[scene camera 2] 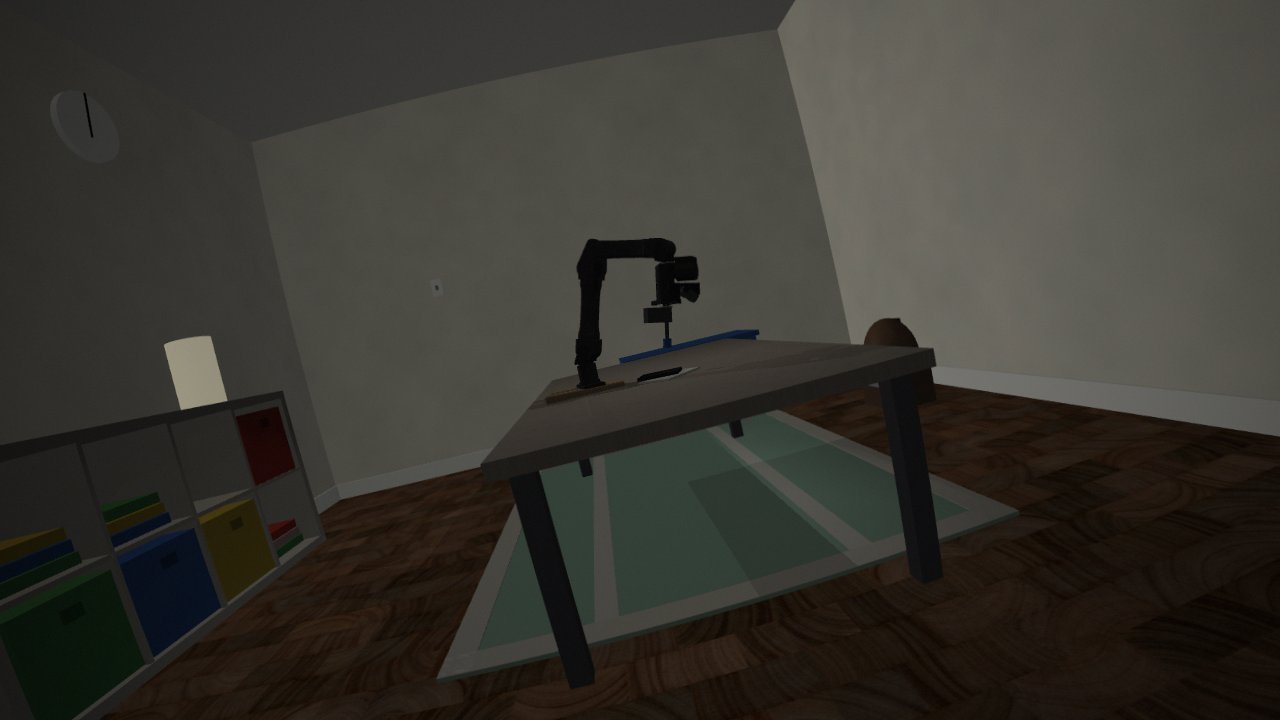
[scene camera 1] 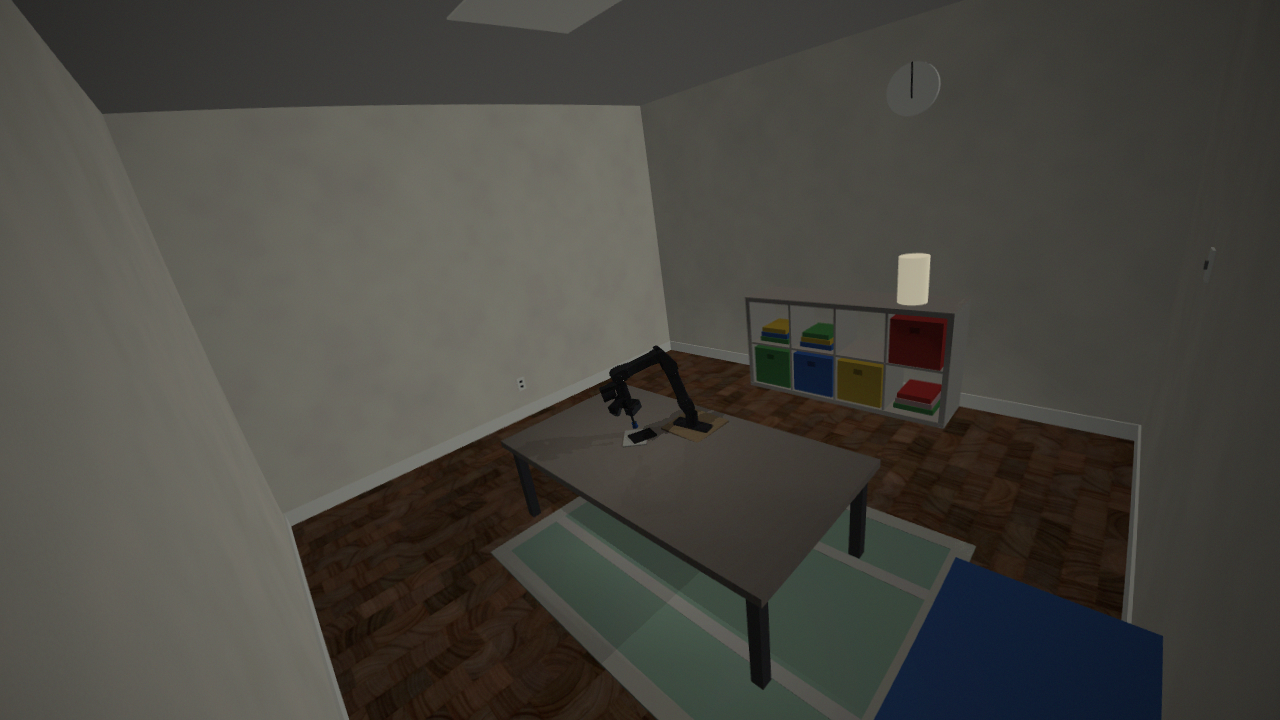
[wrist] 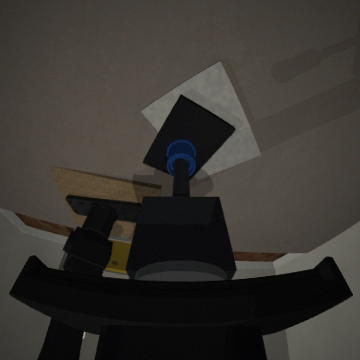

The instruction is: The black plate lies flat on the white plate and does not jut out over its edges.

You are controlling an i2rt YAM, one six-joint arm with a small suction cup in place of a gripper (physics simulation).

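Places are measured from the arm's base along level axes (x ahead, y left, z up), in millimetres.
Where they show: hand, its tool point: (scene camera 2: 667, 347) (scene camera 1: 635, 426) (wrist: 180, 151); arm's base, origin of its link: (scene camera 2: 590, 386) (scene camera 1: 692, 425) (wrist: 105, 207).
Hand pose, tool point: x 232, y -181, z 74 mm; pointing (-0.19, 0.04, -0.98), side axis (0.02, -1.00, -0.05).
Things, the pixels of their top centre, and the offset from my tool point. Level surfaces: height alone.
- black plate, centre of its top: (wrist: 184, 147) (scene camera 2: 659, 372) (scene camera 1: 642, 434) dx -44, dy -3, dz -68 mm
- white plate, centre of its top: (wrist: 206, 133) (scene camera 2: 669, 374) (scene camera 1: 635, 437) dx -24, dy -34, dz -78 mm
- grey table, height of its surface: dz -84 mm
The black plate (scene camera 1: 641, 436) (scene camera 2: 659, 374) (wrist: 192, 127) lies partly on the white plate (scene camera 1: 628, 440) (scene camera 2: 690, 369) (wrist: 217, 82), turned at an angle to it. In the wrist view its lower left part juts out over the white plate's edge, on the side towards the arm's base. The white plate's upper and right parts show bare. Whether the black plate is slightly tilted is hard to tell. My gripper, a blue suction cup (scene camera 1: 634, 425) (scene camera 2: 666, 343) (wrist: 181, 156), hangs above the black plate with a gap and holds nothing. In the wrist view it covers the plate's lower part.
The arm's base stands on a thin wooden board (scene camera 1: 691, 436) (scene camera 2: 569, 394) (wrist: 100, 183) beside the plates. All stand on the grey table (scene camera 1: 716, 492) (scene camera 2: 760, 380) (wrist: 65, 100). A shelf unit (scene camera 1: 850, 302) with a lamp (scene camera 1: 913, 279) stands by the wall, away from the table.
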